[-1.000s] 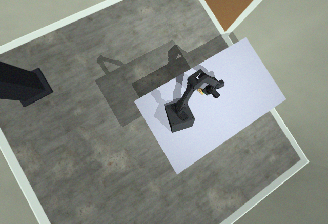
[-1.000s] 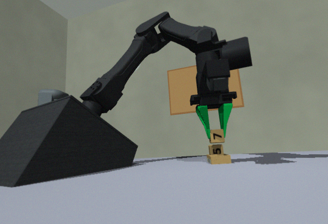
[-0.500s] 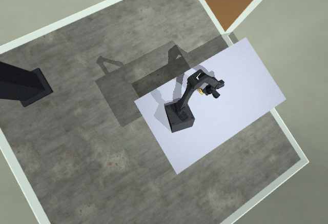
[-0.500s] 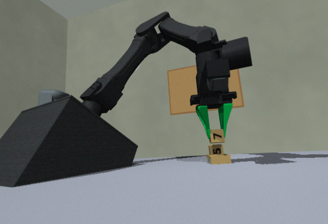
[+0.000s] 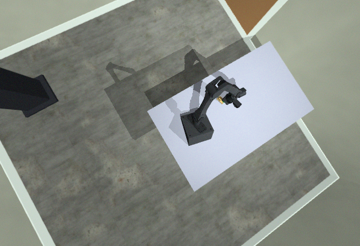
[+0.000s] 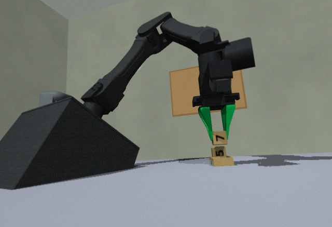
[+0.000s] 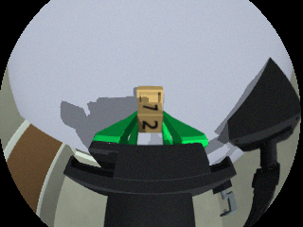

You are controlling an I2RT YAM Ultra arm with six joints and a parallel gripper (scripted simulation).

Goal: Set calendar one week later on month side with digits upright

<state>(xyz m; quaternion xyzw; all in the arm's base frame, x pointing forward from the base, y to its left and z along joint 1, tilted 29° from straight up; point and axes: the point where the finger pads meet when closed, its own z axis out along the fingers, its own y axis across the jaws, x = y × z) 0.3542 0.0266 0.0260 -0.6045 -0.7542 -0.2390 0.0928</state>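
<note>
Right now my hand is right at the wooden cube. The rest, counted from my hand: wooden tray 5 cm below, 2 cm to the left.
</note>
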